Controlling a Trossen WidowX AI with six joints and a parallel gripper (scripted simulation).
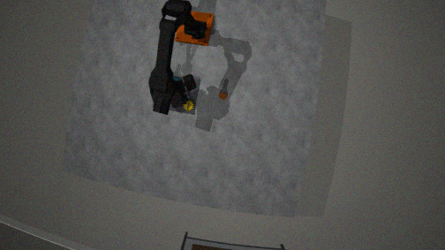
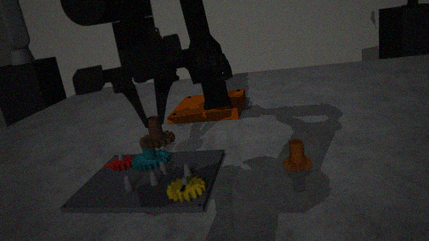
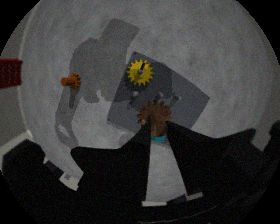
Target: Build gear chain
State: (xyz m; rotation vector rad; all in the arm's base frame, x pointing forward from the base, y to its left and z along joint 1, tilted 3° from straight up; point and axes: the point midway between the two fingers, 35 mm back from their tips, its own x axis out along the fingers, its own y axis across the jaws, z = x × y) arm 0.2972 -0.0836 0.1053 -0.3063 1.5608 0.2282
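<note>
The brown gear lies 10 mm below my gripper tip. Round my gripper tip: yellow striped gear: 60 mm ahead, 40 mm to the left, 70 mm below; then teal gear: 50 mm behind, 30 mm to the right, 60 mm below; then red gear: 50 mm behind, 80 mm to the right, 70 mm below.
</note>
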